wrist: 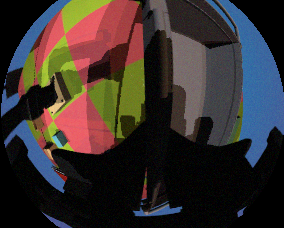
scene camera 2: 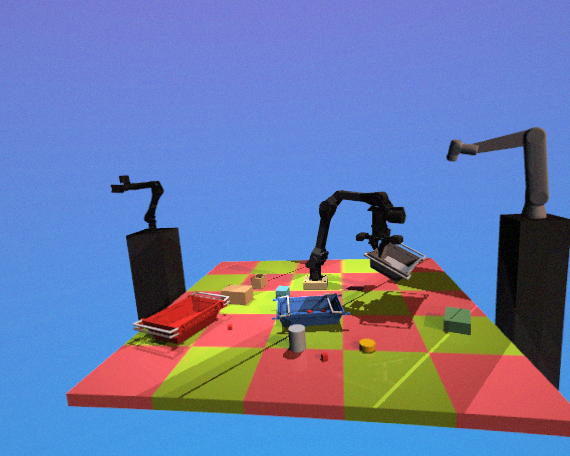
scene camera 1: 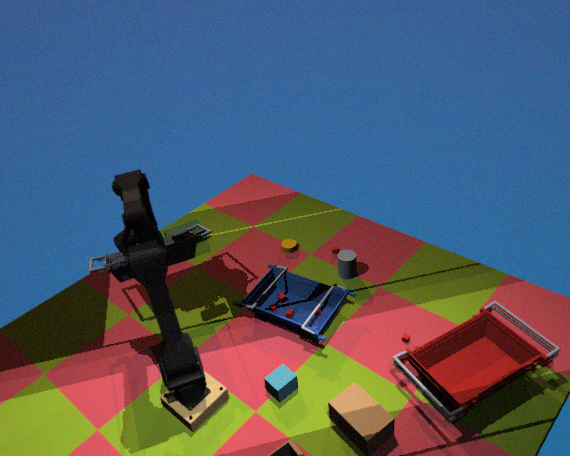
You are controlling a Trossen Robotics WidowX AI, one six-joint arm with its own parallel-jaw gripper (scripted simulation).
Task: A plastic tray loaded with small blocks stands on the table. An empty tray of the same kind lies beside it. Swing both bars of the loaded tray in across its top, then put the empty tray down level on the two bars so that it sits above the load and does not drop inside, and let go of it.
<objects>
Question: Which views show the grey tray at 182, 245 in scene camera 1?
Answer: The wrist view, scene camera 2 and scene camera 1: all of them.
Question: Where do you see a teal cube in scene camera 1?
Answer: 282, 382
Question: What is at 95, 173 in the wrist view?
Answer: My gripper.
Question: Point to a grey tray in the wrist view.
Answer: At 193, 77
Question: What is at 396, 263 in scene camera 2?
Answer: A grey tray.
</objects>
